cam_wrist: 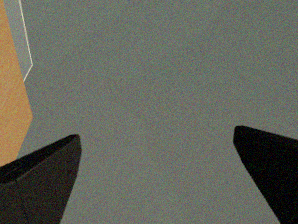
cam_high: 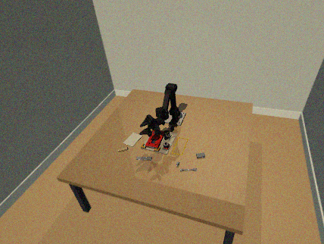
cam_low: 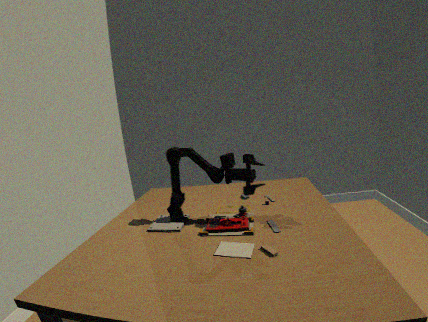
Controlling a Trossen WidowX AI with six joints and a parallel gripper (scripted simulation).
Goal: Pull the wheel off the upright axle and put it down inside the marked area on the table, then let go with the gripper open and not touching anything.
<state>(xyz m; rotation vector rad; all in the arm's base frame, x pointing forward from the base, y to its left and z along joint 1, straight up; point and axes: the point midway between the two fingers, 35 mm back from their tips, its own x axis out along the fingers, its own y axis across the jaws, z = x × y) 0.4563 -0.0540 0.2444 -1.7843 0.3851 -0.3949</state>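
The wheel is 22 cm below my gripper tip, 13 cm to the left of it and 13 cm behind it. From my gripper tip the other things lie so: grey plate (25 cm below, 19 cm behind, 3 cm to the left); white card (26 cm below, 18 cm to the right, 13 cm behind); dark upright axle (23 cm below, 13 cm to the left, 13 cm behind).
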